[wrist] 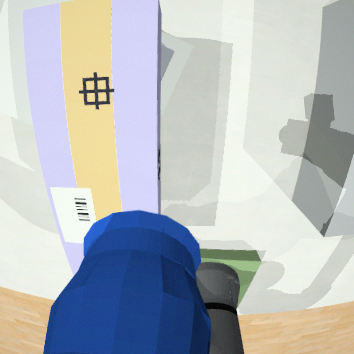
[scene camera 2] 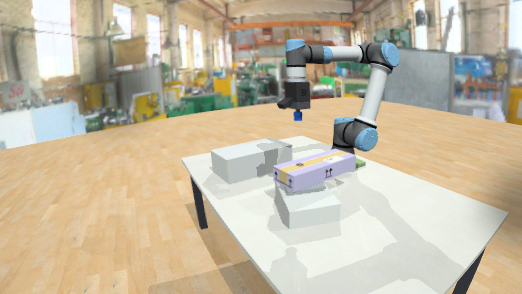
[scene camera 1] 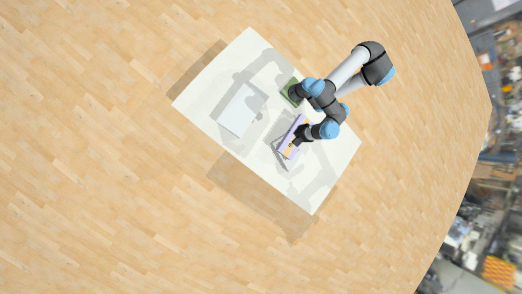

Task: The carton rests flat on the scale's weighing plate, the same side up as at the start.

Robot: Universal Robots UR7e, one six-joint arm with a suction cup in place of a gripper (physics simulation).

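Places are measured from the arm's base along level axes (x right, y ahead, z up), in centimetres.
Pixels of known places: hand at its tool point: (wrist: 140, 259) (scene camera 2: 298, 120); arm's base at its link origin: (wrist: 205, 283) (scene camera 1: 295, 93).
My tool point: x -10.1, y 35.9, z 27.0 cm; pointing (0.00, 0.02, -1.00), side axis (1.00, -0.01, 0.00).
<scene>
For each thing: its top centre in the pictures, then the offset to it from my tool point. Level surfaces: height alone.
- lilac carton at its top centre: (wrist: 95, 172) (scene camera 2: 317, 160) (scene camera 1: 297, 136) dz -15.2, dx -6.9, dy -4.0 cm
- pale grey scale at its top centre: (wrist: 62, 71) (scene camera 2: 305, 186) (scene camera 1: 291, 152) dz -21.2, dx -12.8, dy +6.5 cm
- large pale grey box at its top centre: (scene camera 2: 251, 147) (scene camera 1: 243, 108) dz -18.1, dx +35.1, dy +3.6 cm
- white table at its surface level: dz -29.9 cm
The lilac carton (scene camera 1: 287, 150) (scene camera 2: 320, 170) (wrist: 92, 150) with a yellow tape strip lies flat and level on top of the pale grey scale (scene camera 2: 315, 212). Its label and tape face up, and the arrows on its side point up. The carton covers most of the weighing plate, so their contact is largely hidden. One end of the carton reaches out past the scale toward the arm's base. My gripper (scene camera 2: 298, 116) (wrist: 142, 222), a blue suction cup, is off and holds nothing. It hangs well above the carton, with a gap between them in the scene camera 2 view.
A large pale grey box (scene camera 1: 242, 110) (scene camera 2: 240, 162) stands on the white table (scene camera 1: 325, 192) (scene camera 2: 425, 240), beside the scale. The arm's base stands on a green plate (scene camera 1: 287, 92) (scene camera 2: 361, 163) (wrist: 248, 275) at the table's edge, close to the carton's far end.
</scene>
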